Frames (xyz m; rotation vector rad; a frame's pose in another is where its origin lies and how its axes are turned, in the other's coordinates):
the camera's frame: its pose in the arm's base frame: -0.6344 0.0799 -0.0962 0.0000 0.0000 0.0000
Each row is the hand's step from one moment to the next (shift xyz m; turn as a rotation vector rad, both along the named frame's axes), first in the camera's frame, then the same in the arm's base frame.
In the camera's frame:
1: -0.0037 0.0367 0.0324 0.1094 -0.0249 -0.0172
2: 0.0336 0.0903 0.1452 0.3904 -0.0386 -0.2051
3: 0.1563 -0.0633 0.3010 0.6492 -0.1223 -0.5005
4: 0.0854 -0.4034 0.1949 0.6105 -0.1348 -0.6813
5: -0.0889 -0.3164 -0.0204 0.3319 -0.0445 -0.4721
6: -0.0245 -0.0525 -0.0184 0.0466 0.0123 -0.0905
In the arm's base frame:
1: -0.0037 0.0367 0.0324 0.1094 -0.0249 -0.0172
2: 0.0336 0.0903 0.1452 0.3904 -0.0386 -0.2051
3: 0.1563 -0.0633 0.3010 0.6492 -0.1223 -0.5005
4: 0.0854 -0.4034 0.1949 0.6105 -0.1348 -0.6813
5: -0.0889 -0.3164 -0.0204 0.3319 -0.0445 -0.4721
6: -0.0245 -0.0525 -0.0184 0.0466 0.0123 -0.0905

